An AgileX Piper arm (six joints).
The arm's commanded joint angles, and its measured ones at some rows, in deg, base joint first. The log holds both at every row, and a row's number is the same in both.
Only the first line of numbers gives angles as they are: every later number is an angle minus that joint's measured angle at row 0.
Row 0, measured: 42.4, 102.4, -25.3, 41.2, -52.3, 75.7
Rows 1 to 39, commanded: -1.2, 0.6, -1.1, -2.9, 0.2, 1.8; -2.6, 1.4, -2.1, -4.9, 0.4, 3.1; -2.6, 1.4, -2.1, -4.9, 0.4, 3.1; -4.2, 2.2, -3.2, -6.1, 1.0, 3.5; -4.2, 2.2, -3.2, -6.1, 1.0, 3.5; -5.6, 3.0, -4.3, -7.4, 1.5, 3.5; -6.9, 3.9, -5.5, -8.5, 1.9, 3.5; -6.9, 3.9, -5.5, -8.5, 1.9, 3.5; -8.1, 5.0, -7.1, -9.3, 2.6, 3.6; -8.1, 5.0, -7.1, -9.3, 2.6, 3.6; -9.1, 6.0, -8.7, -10.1, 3.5, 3.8; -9.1, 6.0, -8.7, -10.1, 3.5, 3.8; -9.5, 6.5, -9.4, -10.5, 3.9, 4.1; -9.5, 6.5, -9.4, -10.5, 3.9, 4.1; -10.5, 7.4, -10.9, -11.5, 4.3, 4.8; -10.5, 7.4, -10.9, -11.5, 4.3, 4.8; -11.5, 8.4, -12.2, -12.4, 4.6, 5.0; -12.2, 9.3, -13.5, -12.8, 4.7, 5.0; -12.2, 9.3, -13.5, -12.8, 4.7, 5.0; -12.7, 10.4, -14.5, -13.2, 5.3, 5.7; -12.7, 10.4, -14.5, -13.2, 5.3, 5.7; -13.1, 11.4, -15.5, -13.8, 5.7, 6.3; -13.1, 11.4, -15.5, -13.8, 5.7, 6.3; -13.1, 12.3, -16.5, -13.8, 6.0, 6.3; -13.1, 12.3, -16.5, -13.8, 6.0, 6.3; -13.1, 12.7, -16.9, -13.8, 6.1, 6.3; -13.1, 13.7, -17.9, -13.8, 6.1, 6.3; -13.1, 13.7, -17.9, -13.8, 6.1, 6.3; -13.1, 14.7, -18.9, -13.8, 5.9, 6.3; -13.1, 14.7, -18.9, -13.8, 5.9, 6.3; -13.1, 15.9, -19.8, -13.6, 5.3, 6.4; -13.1, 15.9, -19.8, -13.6, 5.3, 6.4; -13.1, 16.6, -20.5, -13.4, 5.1, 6.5; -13.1, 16.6, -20.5, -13.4, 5.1, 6.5; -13.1, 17.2, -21.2, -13.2, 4.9, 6.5; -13.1, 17.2, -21.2, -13.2, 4.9, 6.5; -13.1, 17.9, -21.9, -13.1, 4.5, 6.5; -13.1, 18.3, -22.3, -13.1, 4.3, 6.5; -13.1, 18.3, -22.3, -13.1, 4.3, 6.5
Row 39, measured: -12.9, 17.6, -21.1, -12.8, 5.3, 6.5
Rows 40 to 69, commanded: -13.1, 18.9, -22.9, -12.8, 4.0, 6.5; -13.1, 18.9, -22.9, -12.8, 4.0, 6.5; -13.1, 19.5, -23.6, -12.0, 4.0, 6.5; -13.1, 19.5, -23.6, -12.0, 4.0, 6.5; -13.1, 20.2, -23.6, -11.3, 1.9, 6.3; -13.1, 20.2, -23.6, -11.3, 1.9, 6.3; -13.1, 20.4, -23.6, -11.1, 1.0, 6.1; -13.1, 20.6, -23.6, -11.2, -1.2, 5.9; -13.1, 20.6, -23.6, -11.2, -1.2, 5.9; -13.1, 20.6, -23.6, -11.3, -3.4, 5.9; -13.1, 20.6, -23.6, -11.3, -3.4, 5.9; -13.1, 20.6, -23.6, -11.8, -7.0, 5.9; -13.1, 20.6, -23.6, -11.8, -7.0, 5.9; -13.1, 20.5, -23.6, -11.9, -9.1, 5.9; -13.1, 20.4, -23.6, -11.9, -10.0, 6.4; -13.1, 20.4, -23.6, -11.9, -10.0, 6.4; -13.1, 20.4, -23.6, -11.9, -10.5, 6.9; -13.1, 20.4, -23.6, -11.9, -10.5, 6.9; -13.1, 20.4, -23.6, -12.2, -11.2, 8.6; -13.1, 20.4, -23.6, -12.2, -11.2, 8.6; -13.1, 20.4, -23.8, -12.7, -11.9, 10.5; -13.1, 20.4, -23.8, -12.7, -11.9, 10.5; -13.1, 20.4, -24.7, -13.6, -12.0, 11.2; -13.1, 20.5, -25.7, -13.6, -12.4, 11.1; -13.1, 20.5, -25.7, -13.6, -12.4, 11.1; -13.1, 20.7, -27.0, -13.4, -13.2, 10.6; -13.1, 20.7, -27.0, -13.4, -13.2, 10.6; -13.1, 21.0, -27.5, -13.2, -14.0, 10.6; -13.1, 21.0, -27.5, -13.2, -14.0, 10.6; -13.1, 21.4, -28.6, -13.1, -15.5, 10.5
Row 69, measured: -12.3, 22.2, -24.0, -11.5, -2.6, 10.9
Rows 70 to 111, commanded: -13.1, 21.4, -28.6, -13.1, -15.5, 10.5; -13.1, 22.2, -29.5, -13.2, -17.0, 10.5; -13.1, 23.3, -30.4, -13.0, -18.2, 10.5; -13.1, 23.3, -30.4, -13.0, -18.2, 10.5; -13.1, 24.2, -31.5, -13.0, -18.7, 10.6; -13.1, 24.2, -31.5, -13.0, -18.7, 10.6; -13.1, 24.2, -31.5, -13.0, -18.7, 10.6; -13.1, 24.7, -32.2, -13.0, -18.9, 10.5; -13.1, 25.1, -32.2, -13.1, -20.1, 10.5; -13.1, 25.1, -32.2, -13.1, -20.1, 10.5; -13.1, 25.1, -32.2, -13.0, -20.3, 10.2; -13.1, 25.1, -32.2, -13.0, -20.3, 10.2; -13.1, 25.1, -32.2, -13.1, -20.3, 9.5; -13.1, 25.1, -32.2, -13.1, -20.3, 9.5; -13.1, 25.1, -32.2, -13.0, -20.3, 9.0; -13.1, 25.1, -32.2, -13.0, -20.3, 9.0; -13.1, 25.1, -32.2, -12.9, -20.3, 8.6; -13.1, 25.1, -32.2, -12.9, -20.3, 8.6; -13.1, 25.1, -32.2, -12.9, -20.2, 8.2; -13.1, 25.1, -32.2, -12.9, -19.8, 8.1; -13.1, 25.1, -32.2, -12.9, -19.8, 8.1; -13.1, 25.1, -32.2, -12.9, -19.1, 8.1; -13.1, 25.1, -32.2, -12.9, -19.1, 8.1; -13.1, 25.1, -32.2, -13.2, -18.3, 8.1; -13.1, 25.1, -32.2, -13.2, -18.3, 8.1; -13.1, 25.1, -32.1, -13.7, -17.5, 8.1; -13.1, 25.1, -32.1, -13.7, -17.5, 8.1; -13.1, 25.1, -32.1, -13.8, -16.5, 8.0; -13.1, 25.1, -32.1, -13.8, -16.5, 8.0; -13.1, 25.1, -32.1, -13.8, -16.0, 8.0; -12.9, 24.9, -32.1, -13.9, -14.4, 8.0; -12.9, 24.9, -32.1, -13.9, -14.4, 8.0; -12.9, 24.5, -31.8, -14.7, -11.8, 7.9; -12.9, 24.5, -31.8, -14.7, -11.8, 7.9; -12.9, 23.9, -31.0, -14.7, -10.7, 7.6; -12.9, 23.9, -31.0, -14.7, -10.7, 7.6; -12.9, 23.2, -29.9, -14.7, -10.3, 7.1; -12.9, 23.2, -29.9, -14.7, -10.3, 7.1; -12.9, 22.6, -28.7, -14.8, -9.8, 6.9; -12.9, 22.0, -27.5, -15.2, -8.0, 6.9; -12.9, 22.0, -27.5, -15.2, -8.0, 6.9; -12.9, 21.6, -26.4, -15.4, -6.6, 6.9
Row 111, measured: -11.9, 23.5, -25.6, -11.0, -1.2, 8.3
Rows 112 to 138, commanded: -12.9, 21.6, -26.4, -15.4, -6.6, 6.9; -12.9, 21.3, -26.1, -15.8, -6.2, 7.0; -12.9, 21.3, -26.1, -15.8, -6.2, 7.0; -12.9, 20.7, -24.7, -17.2, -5.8, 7.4; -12.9, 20.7, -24.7, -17.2, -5.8, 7.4; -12.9, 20.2, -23.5, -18.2, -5.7, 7.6; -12.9, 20.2, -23.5, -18.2, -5.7, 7.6; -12.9, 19.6, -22.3, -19.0, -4.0, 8.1; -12.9, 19.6, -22.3, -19.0, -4.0, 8.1; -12.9, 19.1, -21.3, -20.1, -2.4, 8.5; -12.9, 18.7, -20.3, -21.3, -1.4, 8.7; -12.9, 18.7, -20.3, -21.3, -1.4, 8.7; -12.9, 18.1, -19.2, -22.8, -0.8, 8.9; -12.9, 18.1, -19.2, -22.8, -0.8, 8.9; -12.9, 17.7, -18.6, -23.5, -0.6, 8.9; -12.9, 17.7, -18.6, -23.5, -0.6, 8.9; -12.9, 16.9, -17.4, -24.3, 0.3, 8.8; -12.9, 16.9, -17.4, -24.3, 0.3, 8.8; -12.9, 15.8, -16.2, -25.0, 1.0, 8.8; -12.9, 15.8, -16.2, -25.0, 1.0, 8.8; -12.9, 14.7, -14.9, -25.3, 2.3, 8.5; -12.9, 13.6, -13.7, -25.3, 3.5, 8.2; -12.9, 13.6, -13.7, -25.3, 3.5, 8.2; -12.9, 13.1, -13.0, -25.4, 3.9, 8.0; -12.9, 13.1, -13.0, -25.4, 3.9, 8.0; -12.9, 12.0, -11.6, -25.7, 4.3, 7.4; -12.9, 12.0, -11.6, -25.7, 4.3, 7.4
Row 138, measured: -12.9, 14.0, -13.1, -24.7, 3.3, 8.5
